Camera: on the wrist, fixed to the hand. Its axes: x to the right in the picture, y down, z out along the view.
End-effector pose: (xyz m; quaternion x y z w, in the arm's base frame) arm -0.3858 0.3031 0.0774 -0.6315 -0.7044 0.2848 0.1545
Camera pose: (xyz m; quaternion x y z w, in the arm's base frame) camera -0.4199 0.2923 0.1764 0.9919 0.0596 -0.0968 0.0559
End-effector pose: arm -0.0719 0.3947 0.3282 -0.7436 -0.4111 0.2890 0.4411
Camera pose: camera -0.0678 0.3780 0.4321 -0.9061 0.2685 0.3189 0.0720
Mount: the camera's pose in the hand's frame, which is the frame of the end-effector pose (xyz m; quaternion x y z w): -0.0194 -0.0868 -0.0563 -0.1374 0.1728 0.6920 0.6873
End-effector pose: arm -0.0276 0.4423 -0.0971 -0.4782 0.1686 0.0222 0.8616
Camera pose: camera -0.0437 0.3509 -0.0475 -0.3342 0.5926 0.5520 0.4820
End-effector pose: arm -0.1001 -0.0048 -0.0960 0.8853 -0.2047 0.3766 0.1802
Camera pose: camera -0.1025 0.1001 -0.0880 0.3770 -0.7739 0.5084 0.0203
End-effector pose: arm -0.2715 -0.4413 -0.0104 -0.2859 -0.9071 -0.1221 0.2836
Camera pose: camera -0.2844 -0.5416 0.0187 -0.8421 -0.3598 -0.0617 0.3969
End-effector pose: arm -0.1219 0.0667 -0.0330 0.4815 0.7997 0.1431 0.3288
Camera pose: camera -0.2117 0.0119 -0.0310 0.8144 0.2536 0.5190 0.0549
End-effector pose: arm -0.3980 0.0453 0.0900 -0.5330 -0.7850 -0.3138 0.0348
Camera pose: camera -0.4800 -0.0207 0.0880 -0.8601 -0.1216 -0.3916 0.3035
